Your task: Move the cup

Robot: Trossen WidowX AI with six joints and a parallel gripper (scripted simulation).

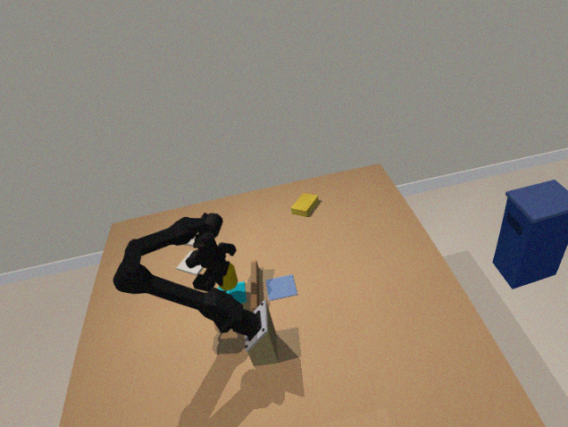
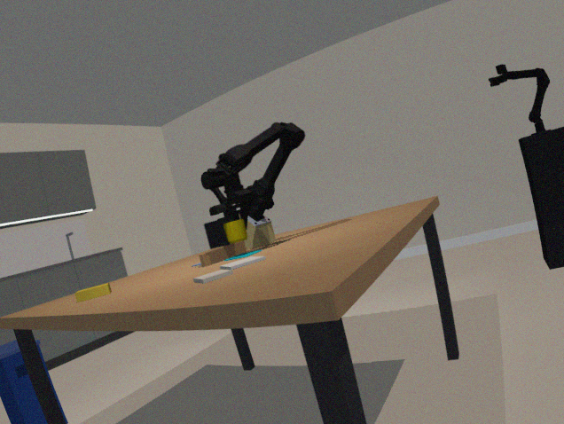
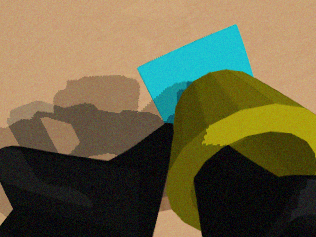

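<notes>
The cyan pad is 20 mm ahead of my gripper tip, 10 mm to the right of it and 90 mm below it. The rest, counted from my gripper tip: light blue pad (10 mm ahead, 180 mm to the right, 90 mm below); low wooden wall (20 mm ahead, 100 mm to the right, 70 mm below); yellow cup (20 mm ahead, 20 mm to the right).
</notes>
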